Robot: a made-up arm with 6 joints.
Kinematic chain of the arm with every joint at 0, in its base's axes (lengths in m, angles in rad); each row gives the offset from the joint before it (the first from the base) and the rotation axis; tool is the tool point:
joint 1: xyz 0 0 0.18 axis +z
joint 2: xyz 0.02 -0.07 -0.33 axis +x
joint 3: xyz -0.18 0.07 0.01 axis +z
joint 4: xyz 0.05 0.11 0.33 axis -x
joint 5: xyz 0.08 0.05 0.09 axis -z
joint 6: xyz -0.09 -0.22 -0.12 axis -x
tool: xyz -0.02 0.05 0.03
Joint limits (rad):
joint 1: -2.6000..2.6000
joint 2: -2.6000..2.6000
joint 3: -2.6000..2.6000
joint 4: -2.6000..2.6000
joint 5: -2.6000..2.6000
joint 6: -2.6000..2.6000
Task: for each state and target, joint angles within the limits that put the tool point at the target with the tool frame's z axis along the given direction. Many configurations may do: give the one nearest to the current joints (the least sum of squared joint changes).
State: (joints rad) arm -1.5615 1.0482 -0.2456 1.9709 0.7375 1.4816
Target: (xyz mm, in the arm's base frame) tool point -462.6 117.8 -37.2 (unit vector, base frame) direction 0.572 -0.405 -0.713
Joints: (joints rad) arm -1.3071 1.6321 -0.5381 2.0019 1.0223 1.7285
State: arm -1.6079 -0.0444 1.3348 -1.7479 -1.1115 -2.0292
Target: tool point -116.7 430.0 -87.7 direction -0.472 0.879 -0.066
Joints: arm -0.9690 -0.3532 1.6340 -2.0569 -0.3714 -2.6000
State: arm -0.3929 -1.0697 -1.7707 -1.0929 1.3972 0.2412
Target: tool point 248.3 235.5 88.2 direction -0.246 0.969 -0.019
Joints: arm -0.7522 -0.9779 -2.0137 -1.1213 1.5188 0.0743
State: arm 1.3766 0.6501 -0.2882 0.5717 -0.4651 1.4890
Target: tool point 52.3 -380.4 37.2 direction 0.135 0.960 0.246
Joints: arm 0.6487 0.9857 -0.9338 0.4067 -0.0594 1.6136
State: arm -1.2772 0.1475 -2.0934 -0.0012 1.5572 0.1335
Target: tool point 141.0 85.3 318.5 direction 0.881 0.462 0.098
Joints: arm -1.2093 -0.7447 -2.6000 -0.7931 1.9267 -0.2555
